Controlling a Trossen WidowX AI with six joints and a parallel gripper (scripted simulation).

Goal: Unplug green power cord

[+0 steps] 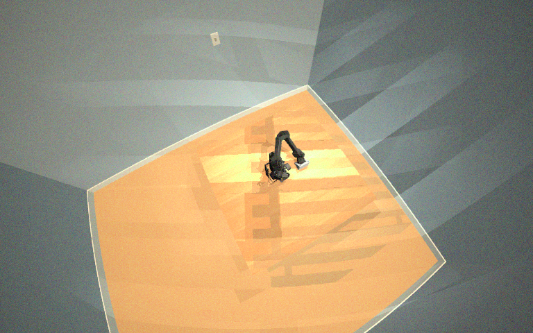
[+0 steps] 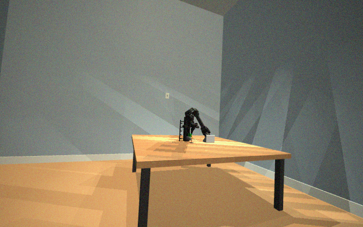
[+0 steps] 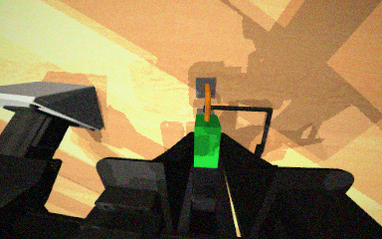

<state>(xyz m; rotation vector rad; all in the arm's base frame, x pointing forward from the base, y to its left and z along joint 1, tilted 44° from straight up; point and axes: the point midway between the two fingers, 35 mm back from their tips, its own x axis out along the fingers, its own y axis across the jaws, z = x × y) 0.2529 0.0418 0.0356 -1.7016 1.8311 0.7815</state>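
Right now the green plug is 30 mm to the right of my gripper tip.
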